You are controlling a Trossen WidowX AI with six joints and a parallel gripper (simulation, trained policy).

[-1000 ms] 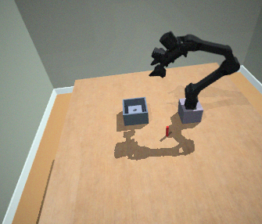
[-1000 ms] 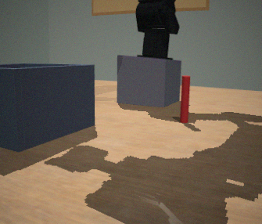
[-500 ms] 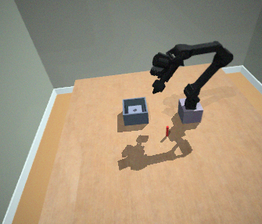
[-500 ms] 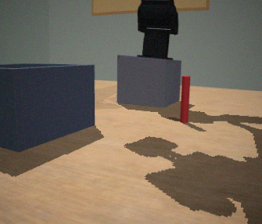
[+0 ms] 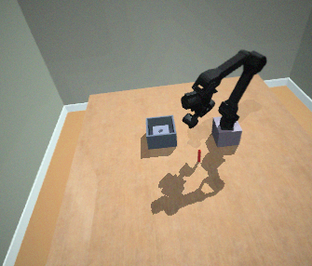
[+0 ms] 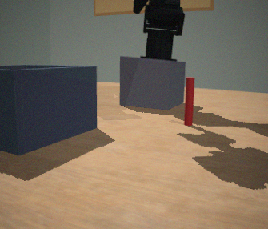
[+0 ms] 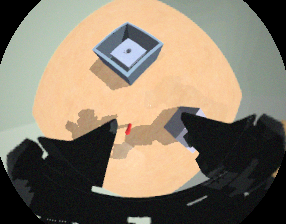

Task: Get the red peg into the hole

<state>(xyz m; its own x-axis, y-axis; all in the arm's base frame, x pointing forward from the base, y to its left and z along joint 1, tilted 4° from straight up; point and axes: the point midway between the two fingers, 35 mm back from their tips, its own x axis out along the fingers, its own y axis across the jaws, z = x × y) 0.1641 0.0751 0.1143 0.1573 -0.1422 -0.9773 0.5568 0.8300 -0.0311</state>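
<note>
My gripper tip is 15 cm above the red peg, 8 cm to the right of it and 2 cm past it. The rest, counted from my gripper tip: blue box (19 cm ahead, 17 cm below, 9 cm to the right); pale plate (19 cm ahead, 15 cm below, 9 cm to the right).
</note>
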